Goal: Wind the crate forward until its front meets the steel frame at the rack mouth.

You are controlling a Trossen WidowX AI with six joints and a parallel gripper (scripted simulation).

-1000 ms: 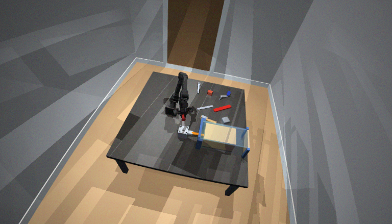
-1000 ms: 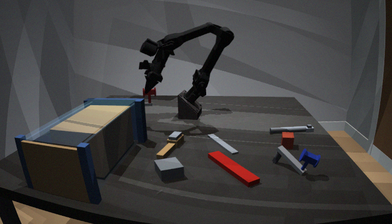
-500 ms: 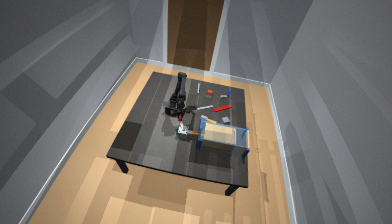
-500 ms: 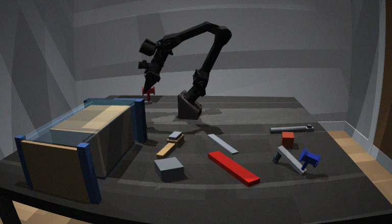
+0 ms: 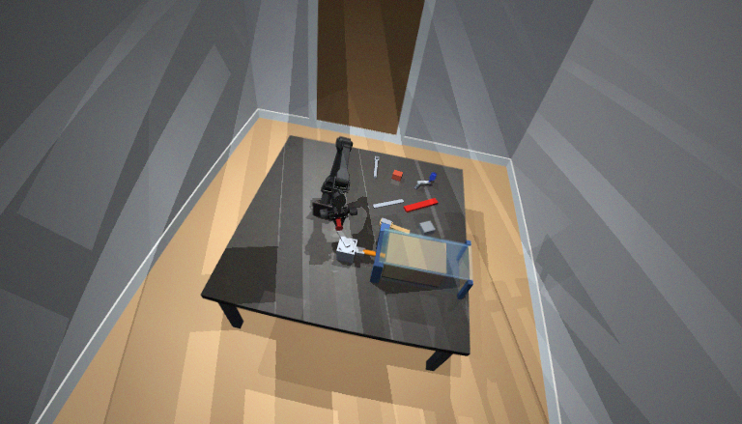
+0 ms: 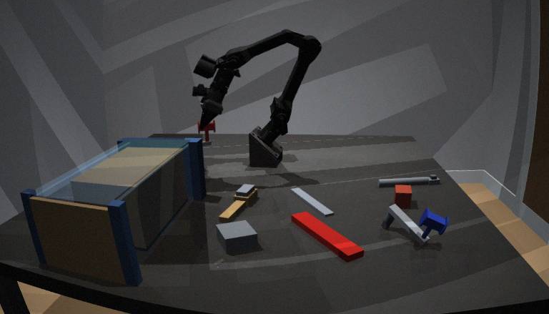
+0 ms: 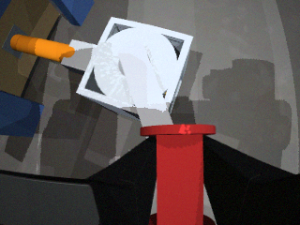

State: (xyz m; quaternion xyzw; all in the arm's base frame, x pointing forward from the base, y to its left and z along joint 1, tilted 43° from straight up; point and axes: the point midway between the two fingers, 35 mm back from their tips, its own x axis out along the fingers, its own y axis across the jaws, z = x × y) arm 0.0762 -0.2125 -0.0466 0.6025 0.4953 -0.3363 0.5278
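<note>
My gripper tip is now 110 mm above the grey winch, 70 mm to the left of it and 40 mm short of it. Round my gripper tip: red spool-shaped grip: 20 mm to the left, 10 mm below; wooden-handled tool: 300 mm ahead, 150 mm to the left, 130 mm below; grey strip: 330 mm to the left, 280 mm ahead, 140 mm below.
</note>
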